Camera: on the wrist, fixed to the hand. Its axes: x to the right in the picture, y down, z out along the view.
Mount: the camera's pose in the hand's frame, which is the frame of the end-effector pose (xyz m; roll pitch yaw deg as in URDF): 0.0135 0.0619 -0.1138 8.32 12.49 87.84
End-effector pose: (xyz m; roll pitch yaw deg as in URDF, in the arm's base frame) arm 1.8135 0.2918 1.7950 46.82 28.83 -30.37
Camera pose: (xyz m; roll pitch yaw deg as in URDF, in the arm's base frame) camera 1.8735 0.4019 1.7598 43.44 -28.42 39.41
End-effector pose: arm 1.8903 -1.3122 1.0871 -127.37 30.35 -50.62
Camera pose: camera 1.8051 -1.4102 1.0974 152.50 35.06 -161.65
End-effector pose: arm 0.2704 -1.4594 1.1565 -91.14 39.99 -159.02
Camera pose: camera 0.2553 -1.3420 1.1021 115.16 50.15 42.55
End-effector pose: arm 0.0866 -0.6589 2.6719 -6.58 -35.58 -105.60
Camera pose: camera 0.1115 -0.7498 2.5820 -28.78 14.14 -28.71
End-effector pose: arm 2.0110 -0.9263 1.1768 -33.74 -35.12 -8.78
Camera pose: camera 2.0935 -0.9509 1.0790 -37.74 34.69 48.43
